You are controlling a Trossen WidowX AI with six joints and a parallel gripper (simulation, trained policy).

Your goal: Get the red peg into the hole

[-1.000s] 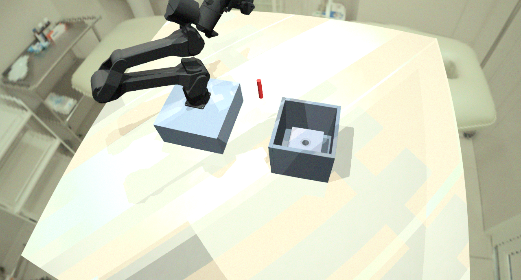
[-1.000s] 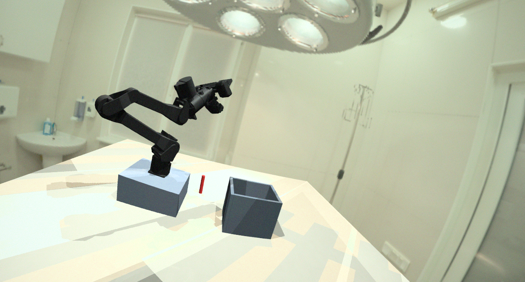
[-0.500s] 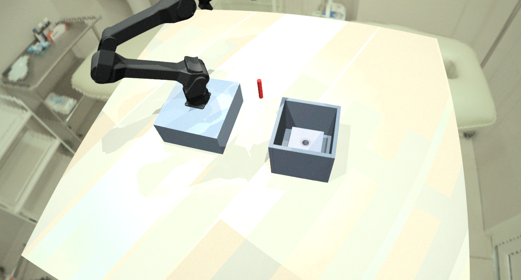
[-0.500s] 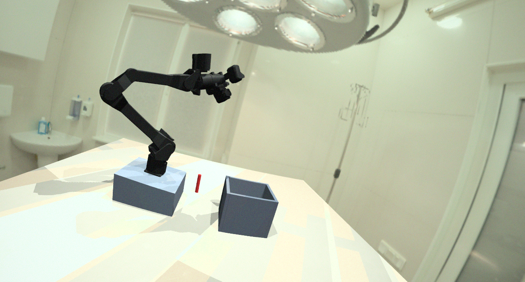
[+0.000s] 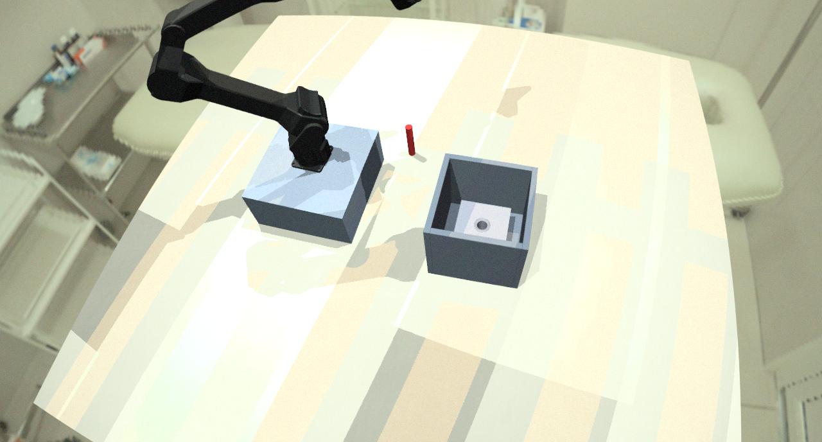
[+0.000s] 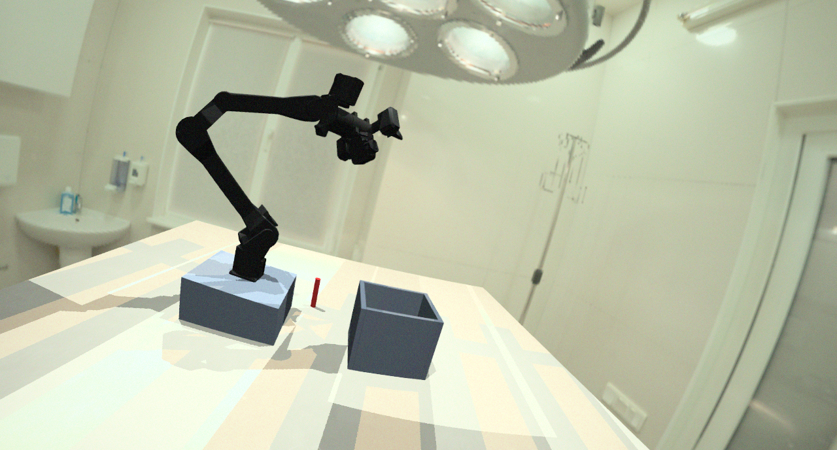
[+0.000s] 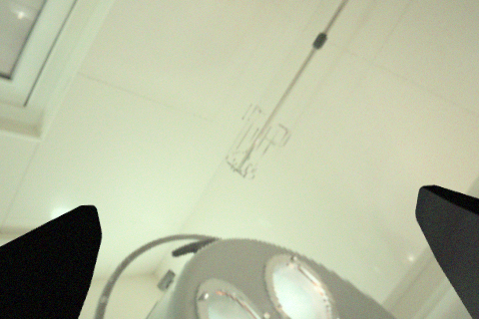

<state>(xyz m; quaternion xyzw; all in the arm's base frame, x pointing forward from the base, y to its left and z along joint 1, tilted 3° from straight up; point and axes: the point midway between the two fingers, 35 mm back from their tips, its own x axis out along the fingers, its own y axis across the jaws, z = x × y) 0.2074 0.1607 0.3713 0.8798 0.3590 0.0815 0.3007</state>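
My gripper tip is 41 cm above the red peg, 9 cm past it and 5 cm to the left of it. Also, from my gripper tip: plate: 41 cm below, 23 cm to the right, 9 cm ahead.
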